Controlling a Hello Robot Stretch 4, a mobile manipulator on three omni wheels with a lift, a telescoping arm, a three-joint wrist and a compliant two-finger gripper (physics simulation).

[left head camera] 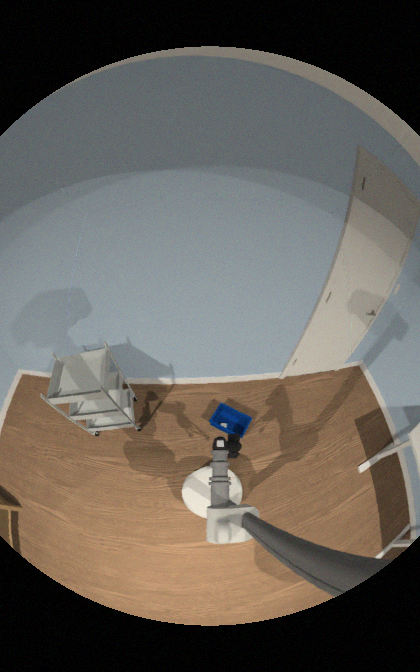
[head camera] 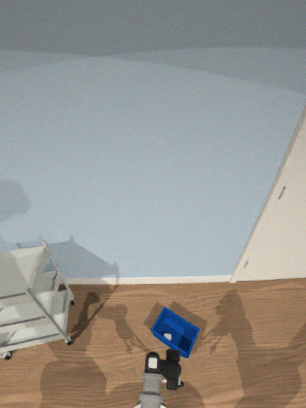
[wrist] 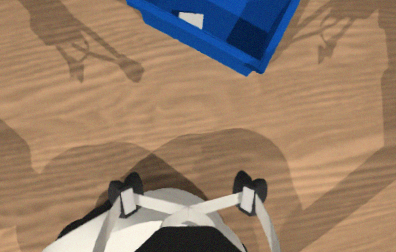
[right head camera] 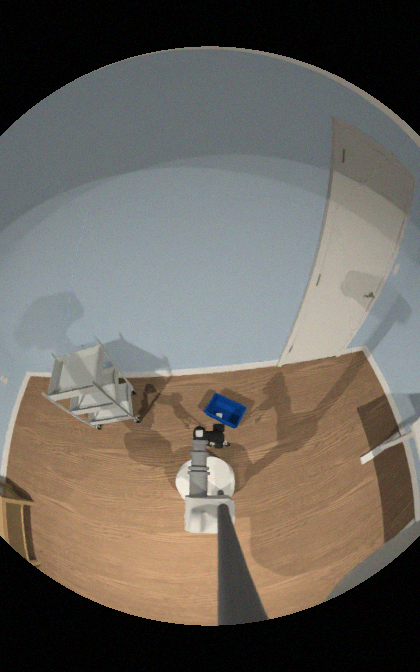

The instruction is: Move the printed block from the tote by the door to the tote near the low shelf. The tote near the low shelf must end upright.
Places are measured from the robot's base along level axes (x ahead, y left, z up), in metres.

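Pixels of known places: gripper, fingertip midpoint: (wrist: 188,186).
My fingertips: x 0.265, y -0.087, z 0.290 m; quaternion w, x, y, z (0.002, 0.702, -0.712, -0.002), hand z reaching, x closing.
Ahead of a thing's pixels: the offset from my fingertips to its top centre.
The blue tote by the door {dx +0.324, dy -0.063, dz -0.198 m} (head camera: 170,344) (left head camera: 234,416) (right head camera: 229,406) (wrist: 200,42) stands upright on the floor, turned at an angle near the wall. A small whitish block {dx +0.298, dy -0.010, dz -0.275 m} (head camera: 167,336) (left head camera: 223,425) (right head camera: 219,415) (wrist: 191,20) lies inside it, near its front wall; its print cannot be made out. My gripper (head camera: 179,384) (right head camera: 227,443) (wrist: 188,186) is open and empty, its two fingertips well apart in the wrist view. It hangs above the floor on my side of the tote, short of the tote's rim. The tote near the low shelf and the low shelf do not show now.
A grey wheeled cart (head camera: 48,316) (left head camera: 80,372) (right head camera: 77,370) stands left of the tote by the wall. The door (head camera: 280,225) (left head camera: 350,280) (right head camera: 350,240) is to the right. A white table leg (left head camera: 385,456) (right head camera: 387,447) is at the far right, wooden furniture (right head camera: 17,525) at the lower left.
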